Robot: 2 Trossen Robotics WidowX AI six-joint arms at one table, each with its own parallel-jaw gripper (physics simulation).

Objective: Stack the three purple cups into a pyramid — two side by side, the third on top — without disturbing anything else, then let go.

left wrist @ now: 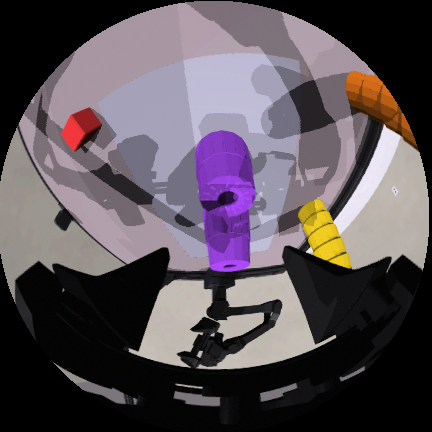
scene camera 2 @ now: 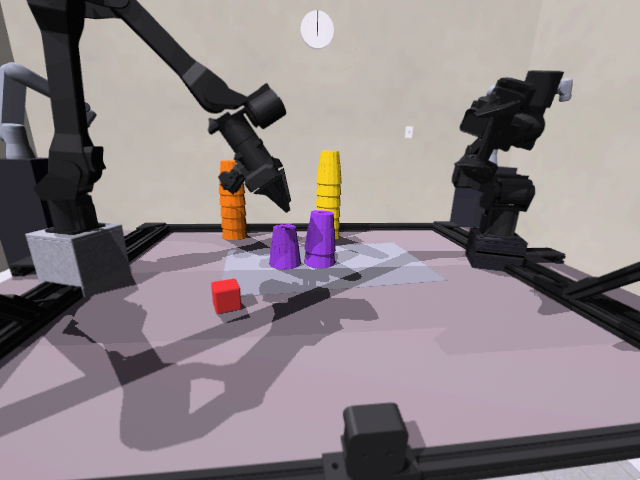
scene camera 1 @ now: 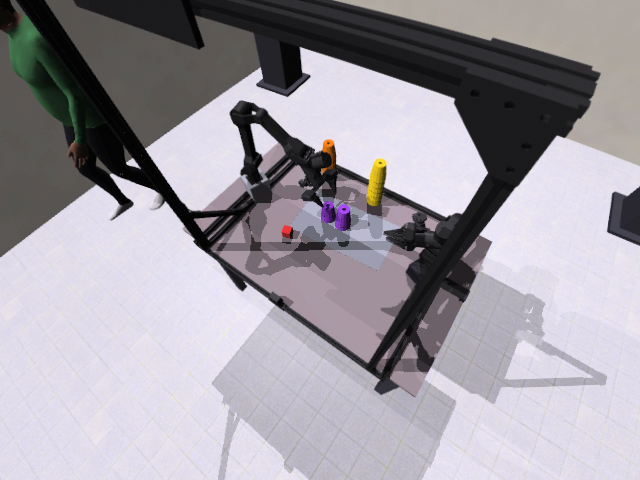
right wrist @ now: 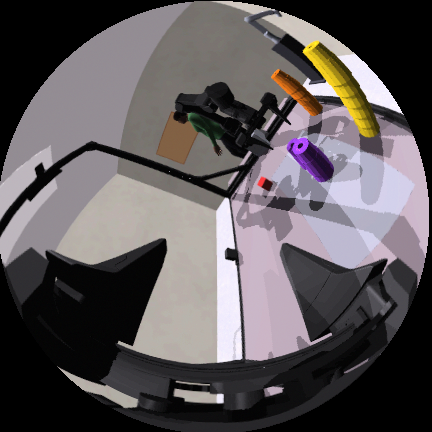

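Where they show: left gripper, fingertip midpoint: (left wrist: 227, 253) (scene camera 2: 289, 206) (scene camera 1: 329, 200) (right wrist: 281, 136); right gripper, fingertip midpoint: (left wrist: 183, 342) (scene camera 2: 465, 141) (scene camera 1: 384, 235) (right wrist: 225, 247); left arm's base, origin of the base link: (scene camera 2: 76, 228) (scene camera 1: 254, 178); right arm's base, origin of the base link: (left wrist: 218, 286) (scene camera 2: 496, 234) (scene camera 1: 427, 267).
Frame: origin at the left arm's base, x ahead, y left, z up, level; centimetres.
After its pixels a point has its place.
Observation:
One purple cup (scene camera 1: 327, 212) @(z -3.7, x 35.2, y 17.5 cm) (scene camera 2: 284, 248) @(z -5.9, x 34.1, y 16.3 cm) (left wrist: 224, 162) @(z -3.6, x 30.7, y 18.3 cm) stands mouth down on the pale mat (scene camera 1: 379, 253) @(z -10.6, x 62.4, y 25.6 cm) (scene camera 2: 403, 263) @(z -10.6, x 59.9, y 26.8 cm) (left wrist: 150, 90) @(z -10.6, x 26.1, y 8.8 cm) (right wrist: 385, 200) @(z -10.6, x 57.4, y 33.8 cm). Close beside it, to the right in scene camera 2, stands a taller purple stack (scene camera 1: 342, 218) @(z -1.6, x 42.9, y 19.9 cm) (scene camera 2: 320, 235) @(z -3.1, x 41.4, y 19.0 cm) (left wrist: 229, 245) @(z -0.3, x 38.5, y 21.3 cm) (right wrist: 315, 162) @(z -3.3, x 43.9, y 22.5 cm); a rim line low on it suggests two nested cups. My left gripper (scene camera 1: 326, 197) @(z 2.7, x 34.3, y 19.3 cm) (scene camera 2: 287, 209) @(z 2.7, x 34.3, y 19.3 cm) (left wrist: 227, 253) @(z 2.7, x 34.3, y 19.3 cm) is open and empty above the single cup. My right gripper (scene camera 1: 386, 235) @(z 16.7, x 67.4, y 18.9 cm) (right wrist: 225, 247) @(z 16.7, x 67.4, y 18.9 cm) is open and empty, away from the cups at the right.
A red cube (scene camera 1: 287, 231) @(z -6.6, x 31.2, y -1.7 cm) (scene camera 2: 226, 296) @(z -7.7, x 31.2, y -3.0 cm) (left wrist: 81, 129) @(z -6.8, x 29.7, y 0.9 cm) (right wrist: 265, 183) @(z -7.9, x 31.6, y 0.0 cm) lies left of the cups. An orange stack (scene camera 1: 329, 150) (scene camera 2: 233, 217) (left wrist: 377, 100) (right wrist: 297, 92) and a yellow stack (scene camera 1: 376, 183) @(z 4.8, x 40.4, y 40.3 cm) (scene camera 2: 329, 170) (left wrist: 325, 235) (right wrist: 345, 90) @(z 3.7, x 41.2, y 40.6 cm) stand behind them. Black rails edge the table.

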